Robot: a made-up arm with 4 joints.
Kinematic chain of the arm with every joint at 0, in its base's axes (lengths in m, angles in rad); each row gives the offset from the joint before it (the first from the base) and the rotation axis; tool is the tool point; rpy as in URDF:
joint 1: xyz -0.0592 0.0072 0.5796 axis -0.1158 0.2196 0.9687
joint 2: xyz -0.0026 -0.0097 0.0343 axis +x
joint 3: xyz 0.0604 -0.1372 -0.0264 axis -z
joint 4: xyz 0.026 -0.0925 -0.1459 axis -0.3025 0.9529 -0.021
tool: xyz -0.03 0.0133 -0.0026 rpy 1.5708 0 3.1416
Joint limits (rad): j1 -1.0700..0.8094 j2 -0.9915..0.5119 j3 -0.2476..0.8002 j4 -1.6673..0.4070
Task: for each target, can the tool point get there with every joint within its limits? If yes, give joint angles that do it. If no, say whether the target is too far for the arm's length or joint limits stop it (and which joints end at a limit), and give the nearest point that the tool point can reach.
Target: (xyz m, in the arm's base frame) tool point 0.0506 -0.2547 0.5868
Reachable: yes | joints 0.3012 -0.5766 0.3158 -0.0263
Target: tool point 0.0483 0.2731 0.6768
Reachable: no: joint limits stop it (at a limit: joint 1, joint 2, joint 3, joint 4) | nearest point 0.1955 -0.1097 0.6908 | short by 0.410 m
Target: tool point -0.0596 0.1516 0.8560
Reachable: no: joint limits stop it (at a limit: joint 1, joint 2, joint 4) | nearest point 0.1534 -0.1456 0.6945 | short by 0.400 m
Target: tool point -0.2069 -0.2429 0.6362
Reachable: yes | joints -0.6648 -0.8664 0.1683 0.0879
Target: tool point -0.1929 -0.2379 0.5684
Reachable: yes | joints -0.5771 -0.6313 0.4891 0.0064
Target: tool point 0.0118 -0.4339 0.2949
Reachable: no: too far | nearest point -0.0211 -0.2406 0.4380 | short by 0.243 m
